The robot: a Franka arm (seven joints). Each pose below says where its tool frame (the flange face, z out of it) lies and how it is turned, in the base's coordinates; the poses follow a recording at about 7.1 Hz.
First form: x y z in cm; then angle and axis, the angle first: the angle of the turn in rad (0 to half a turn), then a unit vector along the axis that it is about.
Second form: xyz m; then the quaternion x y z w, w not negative. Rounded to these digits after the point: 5 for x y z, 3 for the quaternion.
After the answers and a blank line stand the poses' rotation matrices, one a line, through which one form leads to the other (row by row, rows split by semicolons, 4 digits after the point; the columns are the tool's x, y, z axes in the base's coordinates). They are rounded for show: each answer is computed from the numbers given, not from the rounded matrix.
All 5 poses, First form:
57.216 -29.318 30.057 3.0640 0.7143 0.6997 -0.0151
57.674 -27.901 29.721 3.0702 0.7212 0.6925 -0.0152
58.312 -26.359 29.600 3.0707 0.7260 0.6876 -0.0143
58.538 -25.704 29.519 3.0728 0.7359 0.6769 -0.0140
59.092 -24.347 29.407 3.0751 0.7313 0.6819 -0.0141
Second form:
0.57216 -0.29318 0.30057 0.714 0.699 -0.015 0.039
0.57674 -0.27901 0.29721 0.721 0.692 -0.015 0.036
0.58312 -0.26359 0.29600 0.726 0.687 -0.014 0.035
0.58538 -0.25704 0.29519 0.735 0.677 -0.014 0.034
0.59092 -0.24347 0.29407 0.731 0.682 -0.014 0.033

0.0219 0.9992 0.0327; 0.9969 -0.0193 -0.0765; -0.0758 0.0343 -0.9965
0.0416 0.9988 0.0275; 0.9966 -0.0395 -0.0725; -0.0713 0.0304 -0.9970
0.0553 0.9981 0.0280; 0.9961 -0.0532 -0.0711; -0.0694 0.0318 -0.9971
0.0842 0.9961 0.0259; 0.9942 -0.0823 -0.0695; -0.0671 0.0317 -0.9972
0.0706 0.9972 0.0247; 0.9953 -0.0688 -0.0678; -0.0659 0.0294 -0.9974

